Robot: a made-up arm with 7 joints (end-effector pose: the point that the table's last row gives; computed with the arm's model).
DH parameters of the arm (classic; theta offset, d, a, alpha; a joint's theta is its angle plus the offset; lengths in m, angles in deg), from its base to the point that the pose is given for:
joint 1: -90 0.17 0.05 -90
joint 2: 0 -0.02 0.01 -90
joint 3: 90 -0.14 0.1 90
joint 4: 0 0.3 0.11 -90
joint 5: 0 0.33 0.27 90
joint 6: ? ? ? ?
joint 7: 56.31 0 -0.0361 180
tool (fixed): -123.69 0.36 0 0
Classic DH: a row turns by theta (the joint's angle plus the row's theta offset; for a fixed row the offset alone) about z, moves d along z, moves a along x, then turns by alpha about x.
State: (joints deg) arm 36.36 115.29 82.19 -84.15 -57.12 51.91 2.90
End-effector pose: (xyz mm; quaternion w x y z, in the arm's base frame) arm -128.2 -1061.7 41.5 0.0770 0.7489 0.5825 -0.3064
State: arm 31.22 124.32 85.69 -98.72 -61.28 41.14 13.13
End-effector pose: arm -270.5 -918.7 -181.8 0.2115 -0.6992 -0.6412 0.2349
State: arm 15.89 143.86 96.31 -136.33 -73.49 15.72 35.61
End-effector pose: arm -613.4 -372.7 -257.4 0.7400 -0.4854 -0.4555 -0.0966
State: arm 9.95 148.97 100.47 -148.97 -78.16 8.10 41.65
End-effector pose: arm -659.7 -226.3 -168.7 0.8305 -0.4090 -0.3237 -0.1955
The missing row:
joint 6: 0 -0.23 0.06 -90
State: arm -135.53 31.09 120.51 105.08 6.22 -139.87 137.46
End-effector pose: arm -117.8 547.9 187.4 0.8124 -0.3996 -0.3290 -0.2686
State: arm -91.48 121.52 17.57 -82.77 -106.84 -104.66 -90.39
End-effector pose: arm -362.5 628.2 -178.1 0.1011 -0.3872 -0.0362 0.9157
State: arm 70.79 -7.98 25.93 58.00 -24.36 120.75 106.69
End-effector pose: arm 401.3 -268.6 -534.7 0.1150 0.9600 -0.1367 0.2158
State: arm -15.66 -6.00 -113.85 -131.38 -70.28 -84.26 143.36
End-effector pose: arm 127.8 -25.1 672.6 0.0652 0.7759 0.1714 -0.6037
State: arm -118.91 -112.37 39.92 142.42 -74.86 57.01 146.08
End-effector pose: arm 374.0 51.8 1030.2 0.9130 -0.3886 -0.0366 -0.1188
